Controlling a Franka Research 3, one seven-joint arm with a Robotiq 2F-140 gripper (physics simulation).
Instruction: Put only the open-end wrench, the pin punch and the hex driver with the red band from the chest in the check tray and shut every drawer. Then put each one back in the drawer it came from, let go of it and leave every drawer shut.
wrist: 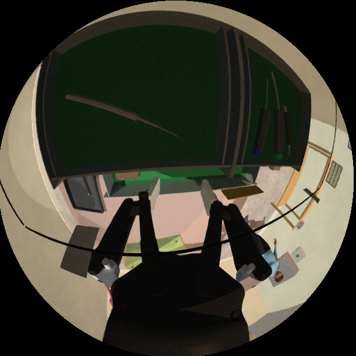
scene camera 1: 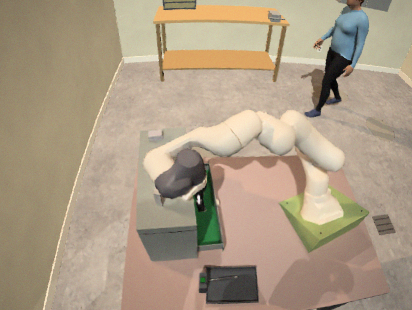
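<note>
My gripper is partly open and empty, at the chest's drawer side. The grey chest has one green-lined drawer pulled out; its floor is partly hidden by my arm. In the wrist view a dark green-floored compartment fills the top: a long tapering tool lies at its left. Beyond a divider lie a blue-banded driver, a green-banded driver and a thin tool. A thin metal tool lies in the check tray; its type is unclear. No red band shows.
A small box stands on the chest. A dark box with a green light adjoins the tray. The arm's base stands on a green plate. A wooden bench and a person are at the back.
</note>
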